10 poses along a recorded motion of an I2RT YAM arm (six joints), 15 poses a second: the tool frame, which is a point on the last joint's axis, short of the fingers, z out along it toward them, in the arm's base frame.
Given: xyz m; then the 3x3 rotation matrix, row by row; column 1 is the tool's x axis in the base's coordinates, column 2 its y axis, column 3 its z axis. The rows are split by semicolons.
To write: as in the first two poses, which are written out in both.
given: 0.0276 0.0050 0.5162; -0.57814 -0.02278 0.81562; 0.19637 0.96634 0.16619; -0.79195 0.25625 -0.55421
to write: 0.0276 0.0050 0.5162 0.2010 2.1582 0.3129
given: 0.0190 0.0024 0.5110; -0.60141 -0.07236 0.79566; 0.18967 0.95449 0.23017; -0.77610 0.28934 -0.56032
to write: 0.0190 0.0024 0.5110 0.2816 2.1656 0.3569
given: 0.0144 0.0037 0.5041; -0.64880 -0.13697 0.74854; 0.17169 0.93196 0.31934; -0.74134 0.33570 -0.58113
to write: 0.0144 0.0037 0.5041 0.4032 2.1909 0.4252
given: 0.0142 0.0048 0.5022; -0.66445 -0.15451 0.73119; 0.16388 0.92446 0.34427; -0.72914 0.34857 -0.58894
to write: 0.0142 0.0048 0.5022 0.4400 2.2005 0.4459
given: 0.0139 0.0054 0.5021; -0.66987 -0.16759 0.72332; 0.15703 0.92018 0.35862; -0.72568 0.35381 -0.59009
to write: 0.0139 0.0054 0.5021 0.4603 2.2020 0.4536
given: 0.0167 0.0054 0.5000; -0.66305 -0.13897 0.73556; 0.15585 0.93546 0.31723; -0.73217 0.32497 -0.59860
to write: 0.0167 0.0054 0.5000 0.4072 2.2125 0.4177
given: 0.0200 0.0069 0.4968; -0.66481 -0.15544 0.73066; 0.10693 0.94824 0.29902; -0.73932 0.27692 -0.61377
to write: 0.0200 0.0069 0.4968 0.3885 2.2316 0.3584
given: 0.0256 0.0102 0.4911; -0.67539 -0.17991 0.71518; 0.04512 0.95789 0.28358; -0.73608 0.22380 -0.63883
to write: 0.0256 0.0102 0.4911 0.3775 2.2638 0.2952
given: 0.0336 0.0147 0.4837; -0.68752 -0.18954 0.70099; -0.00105 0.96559 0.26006; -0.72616 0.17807 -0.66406
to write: 0.0336 0.0147 0.4837 0.3553 2.2970 0.2405
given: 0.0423 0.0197 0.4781; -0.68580 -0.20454 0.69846; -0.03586 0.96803 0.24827; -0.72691 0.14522 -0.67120
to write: 0.0423 0.0197 0.4781 0.3415 2.3066 0.1972
